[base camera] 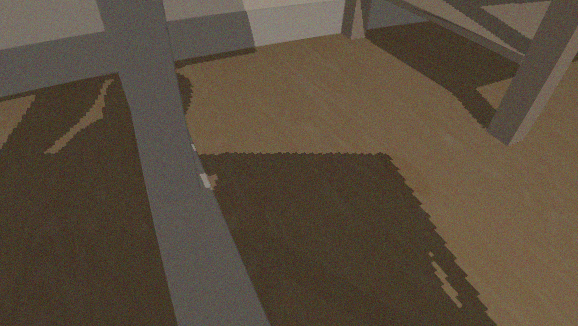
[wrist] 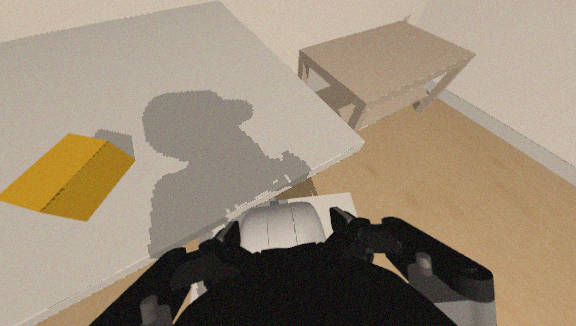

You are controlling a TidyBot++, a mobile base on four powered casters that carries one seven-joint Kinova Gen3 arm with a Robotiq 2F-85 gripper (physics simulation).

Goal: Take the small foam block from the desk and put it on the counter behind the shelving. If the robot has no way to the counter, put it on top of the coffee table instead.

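Frame: origin at the arm's base, x back, y right, z up, level; metres.
Seen in the pictures: gripper, fingertip midpoint: (wrist: 285, 224).
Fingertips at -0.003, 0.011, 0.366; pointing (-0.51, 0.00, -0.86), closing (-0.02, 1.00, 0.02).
Observation:
Pixels of each thing's middle, then the offset from my fingertips to it, as dx, dy, dz. Level surfaces: height alone.
- yellow foam block, body centre: (wrist: 77, 175) -0.088, -0.252, -0.021
- pale grey desk top, surface height: dz -0.043
- low wooden table, surface height: dz -0.313
- wooden table leg, body centre: (base camera: 563, 29) (wrist: 348, 135) -0.544, +0.422, -0.563
A yellow foam block (wrist: 67, 175) lies on the pale grey desk top (wrist: 75, 75) at the left of the wrist view, with a small shadow behind it. My gripper (wrist: 285, 224) is open, its black fingers spread near the desk's front edge. The block is to the left of the fingers, apart from them. A large shadow of the arm falls on the desk between them. A low wooden table (wrist: 390, 65) stands beyond the desk's right corner; I cannot tell whether it is the coffee table. The counter and the shelving do not show.
A pale rounded shape (wrist: 282, 227) shows beyond and between the fingers, below the desk's edge. In the base view, a thick grey post (base camera: 165, 150) stands close at left, and a wooden table leg (base camera: 535, 75) stands at upper right. A wall (base camera: 300, 22) runs along the back.

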